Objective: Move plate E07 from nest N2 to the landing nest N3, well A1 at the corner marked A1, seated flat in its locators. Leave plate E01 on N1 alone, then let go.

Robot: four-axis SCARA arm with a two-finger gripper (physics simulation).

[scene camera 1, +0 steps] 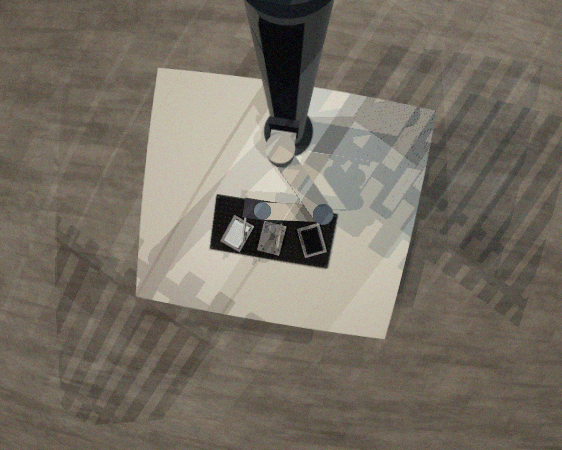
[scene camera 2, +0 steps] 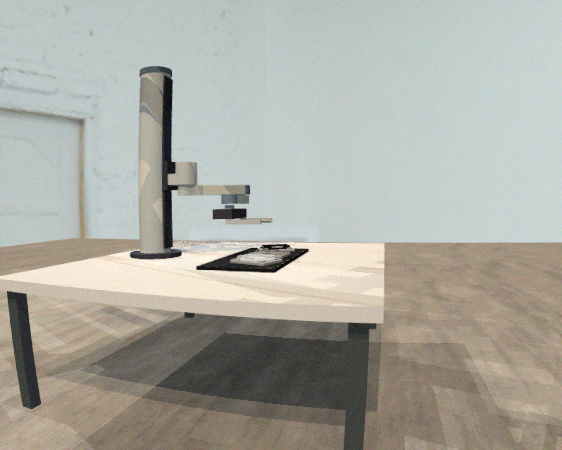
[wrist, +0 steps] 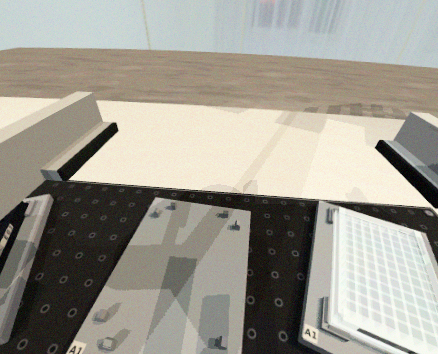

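My gripper (scene camera 1: pixel 265 235) (scene camera 2: pixel 266 220) (wrist: pixel 246 119) is open and empty, its fingers wide apart, well above the board and roughly over the middle nest. The middle nest (scene camera 1: pixel 271 239) (wrist: pixel 135 270) is a bare grey base with small locators; its A1 label is at the lower left in the wrist view. A clear white plate (scene camera 1: pixel 235 234) (wrist: pixel 385 280) sits on the nest at the right of the wrist view, with an A1 label near its lower left corner. A black plate (scene camera 1: pixel 312 240) (wrist: pixel 17 220) sits on the nest at the wrist view's left edge, partly cut off. The plate numbers are not legible.
The nests stand on a black perforated board (scene camera 1: pixel 295 257) (scene camera 2: pixel 215 265) (wrist: pixel 275 240) on a pale table (scene camera 1: pixel 175 125) (scene camera 2: pixel 125 280) (wrist: pixel 200 150). The arm's column (scene camera 1: pixel 285 65) (scene camera 2: pixel 152 165) stands behind the board. Shadows fall across the middle nest.
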